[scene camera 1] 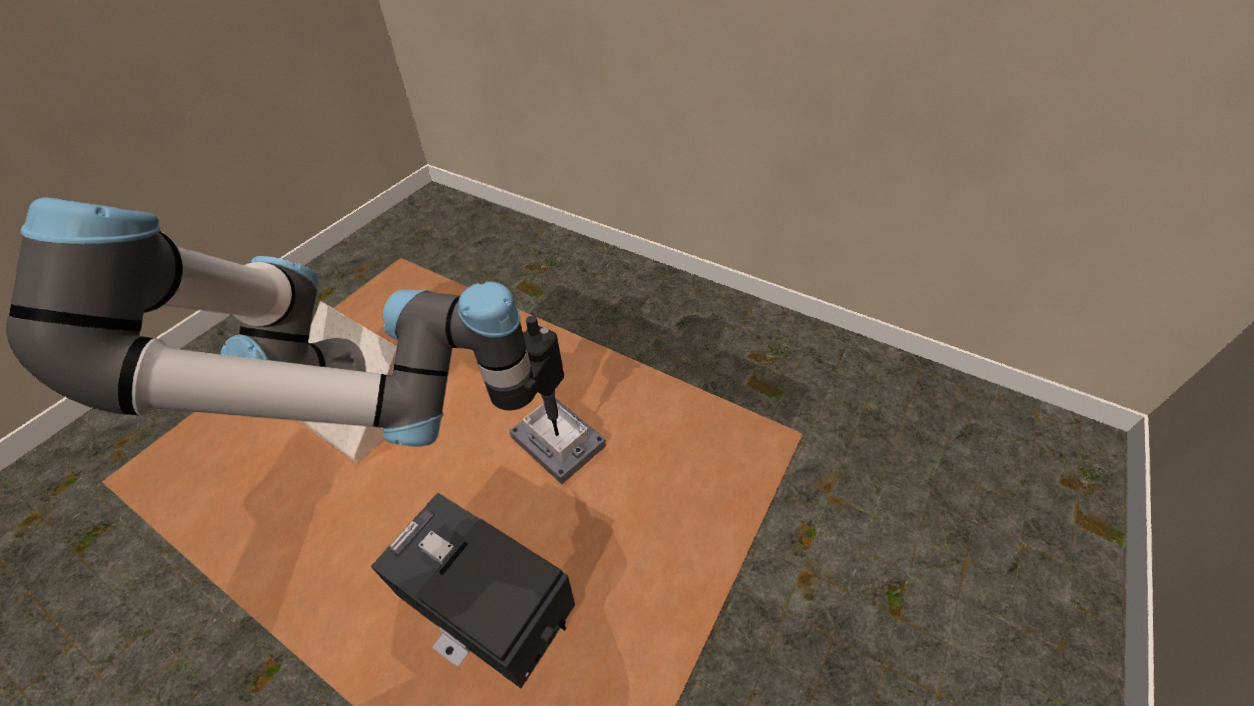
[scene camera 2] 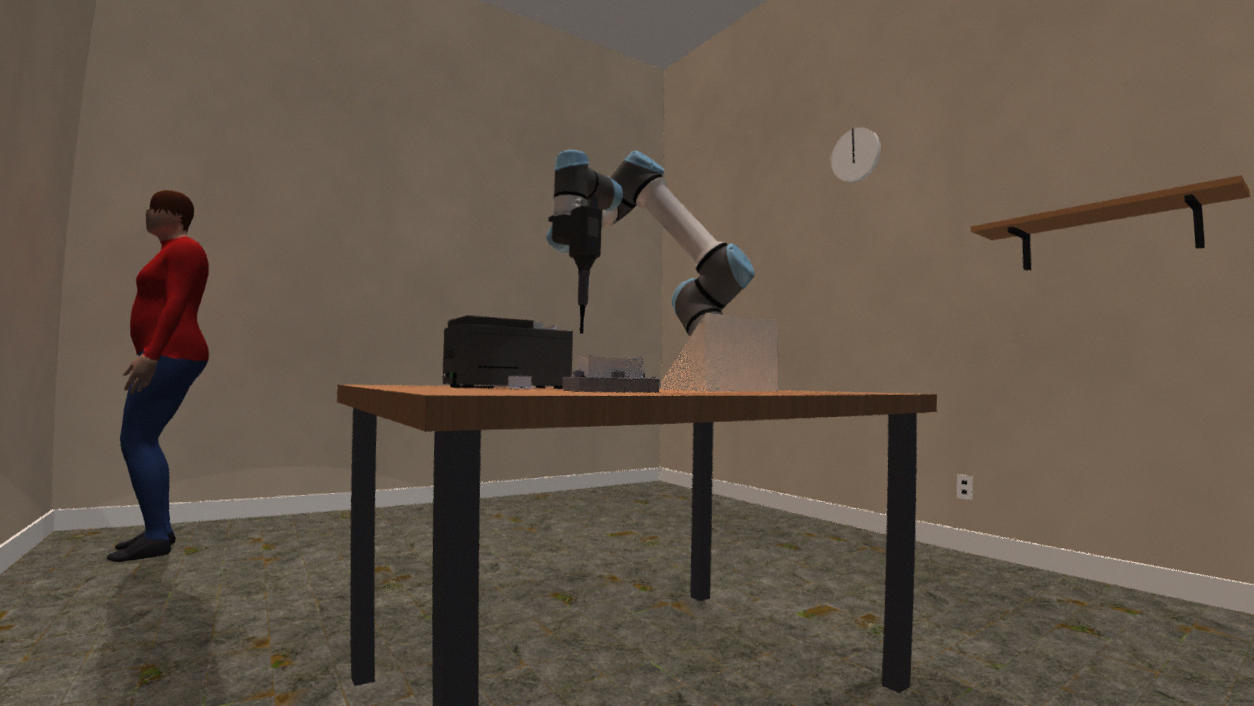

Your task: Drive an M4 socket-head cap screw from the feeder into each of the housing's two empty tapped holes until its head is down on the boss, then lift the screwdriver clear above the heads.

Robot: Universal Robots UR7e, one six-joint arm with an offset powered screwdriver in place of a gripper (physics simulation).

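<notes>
The pale, open-topped housing [scene camera 1: 566, 449] [scene camera 2: 616, 363] sits in a dark grey fixture plate [scene camera 1: 547, 461] [scene camera 2: 610, 385] on the table. My screwdriver [scene camera 1: 555, 432] [scene camera 2: 581, 331] points straight down. In scene camera 2 its bit tip is clearly above the housing's top, at its left side; in scene camera 1 the tip overlaps the housing's interior. Whether a screw is on the bit is too small to tell. The black feeder [scene camera 1: 508, 587] [scene camera 2: 508, 350] stands apart from the housing, with a small pale plate [scene camera 1: 436, 546] on its top. Screws and tapped holes cannot be made out clearly.
The arm's pale pedestal [scene camera 1: 346, 442] [scene camera 2: 741, 355] stands on the wooden table [scene camera 1: 702, 473] [scene camera 2: 684, 408]. A small light bracket [scene camera 1: 450, 648] is beside the feeder. A person in a red top [scene camera 2: 179, 289] stands beyond the table on the left. A shelf [scene camera 2: 1114, 208] is on the right wall.
</notes>
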